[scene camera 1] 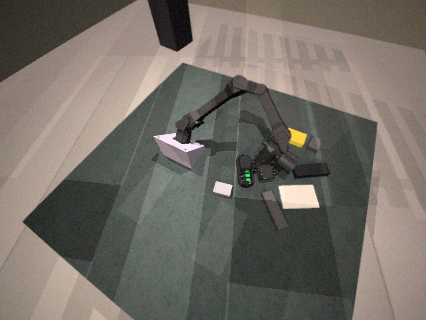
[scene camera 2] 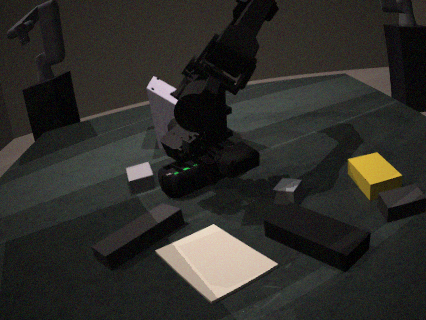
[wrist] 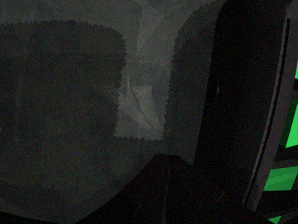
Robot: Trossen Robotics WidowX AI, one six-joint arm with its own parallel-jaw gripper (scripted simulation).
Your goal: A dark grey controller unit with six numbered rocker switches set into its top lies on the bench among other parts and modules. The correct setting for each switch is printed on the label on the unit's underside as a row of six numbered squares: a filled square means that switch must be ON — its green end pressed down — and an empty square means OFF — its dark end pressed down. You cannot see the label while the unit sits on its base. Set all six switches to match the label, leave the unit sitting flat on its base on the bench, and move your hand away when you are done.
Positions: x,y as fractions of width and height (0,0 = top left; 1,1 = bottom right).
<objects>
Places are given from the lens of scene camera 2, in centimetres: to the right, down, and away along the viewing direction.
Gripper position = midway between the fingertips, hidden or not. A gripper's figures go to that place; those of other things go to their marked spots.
gripper (scene camera 2: 0.50,0.57): 0, 4, 71
cream plate (scene camera 2: 0.51,0.83): 0, 14, 49
</objects>
